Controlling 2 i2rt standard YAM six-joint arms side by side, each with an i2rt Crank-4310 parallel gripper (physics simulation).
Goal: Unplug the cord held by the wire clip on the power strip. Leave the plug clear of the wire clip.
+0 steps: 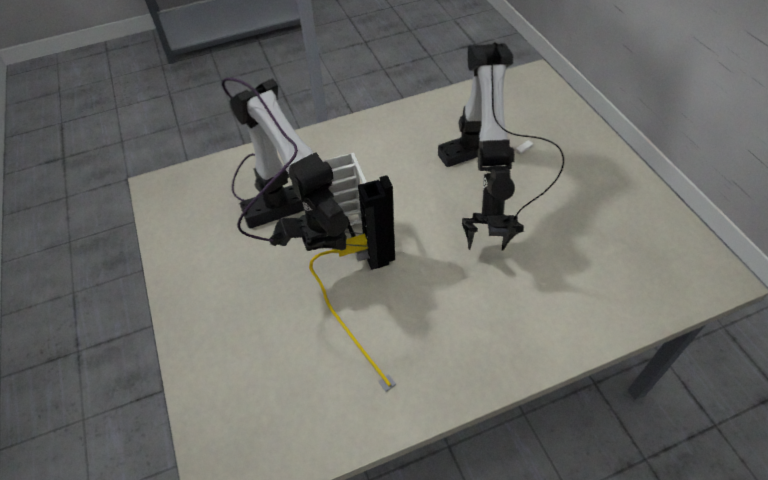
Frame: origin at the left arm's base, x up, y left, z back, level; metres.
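Seen in the pictures: left gripper, fingertip midpoint: (485, 250); right gripper, fingertip midpoint: (340, 242); left arm's base, link origin: (470, 144); right arm's base, link origin: (275, 201).
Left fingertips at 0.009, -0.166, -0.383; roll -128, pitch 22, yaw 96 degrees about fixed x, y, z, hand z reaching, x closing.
Note:
Pixels of each thing's top centre, then the offset from my left fingertips to it, as dx, dy, dz. "spot": a spot on its surface instead. Level surfaces: height alone.
- black power strip, surface spot: (380, 226) spot: +0.138, -0.263, +0.091
- yellow plug, surface spot: (355, 245) spot: +0.084, -0.329, +0.102
- small grey piece, surface spot: (362, 255) spot: +0.018, -0.311, +0.111
- white slotted rack, surface spot: (358, 169) spot: +0.218, -0.263, +0.221
- small grey square, surface spot: (387, 383) spot: -0.023, -0.389, -0.226
- table, surface height: dx -0.035
- small white block, top centre: (524, 146) -0.024, +0.326, +0.318
The black power strip (380, 226) stands upright near the middle of the table. The yellow plug (355, 245) is at its lower left side, against or very close to the strip; how far it sits in a socket is hidden. Its yellow cord (346, 328) curves down across the table. A small grey piece (362, 255), perhaps the wire clip, shows under the plug; its hold on the cord cannot be made out. My right gripper (347, 239) is at the plug, its fingers partly hidden, so its grip cannot be told. My left gripper (486, 247) is open and empty, above the table right of the strip.
A white slotted rack (358, 169) stands behind the strip, close to my right arm. A small grey square (387, 383) holds the cord's far end on the table (254, 362). A small white block (524, 147) lies beside my left arm.

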